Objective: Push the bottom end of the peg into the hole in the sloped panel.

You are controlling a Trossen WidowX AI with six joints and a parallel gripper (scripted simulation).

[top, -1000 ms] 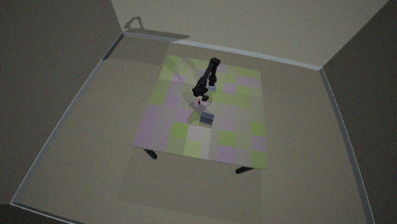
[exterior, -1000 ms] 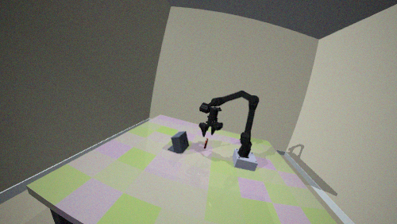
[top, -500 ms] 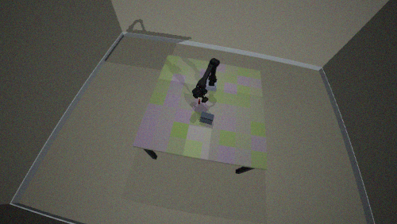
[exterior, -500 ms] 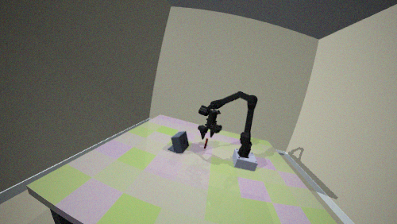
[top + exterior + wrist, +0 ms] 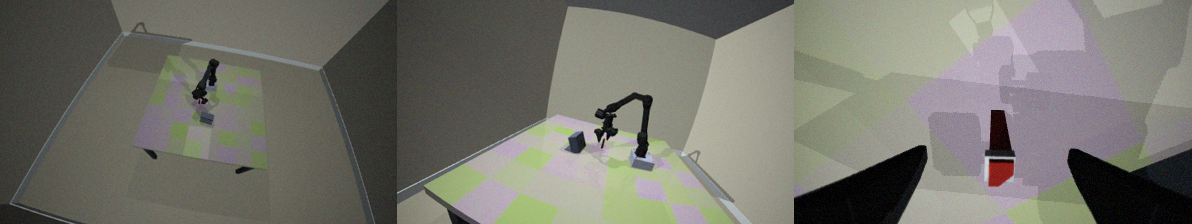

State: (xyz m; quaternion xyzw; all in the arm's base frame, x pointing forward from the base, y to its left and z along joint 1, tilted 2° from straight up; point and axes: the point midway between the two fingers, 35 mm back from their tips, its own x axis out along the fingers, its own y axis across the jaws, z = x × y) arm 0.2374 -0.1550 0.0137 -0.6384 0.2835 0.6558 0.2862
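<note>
My gripper tip is now right at the red square peg. The rest, counted from my gripper tip: dark sloped panel (18 cm ahead, 8 cm to the left).
</note>
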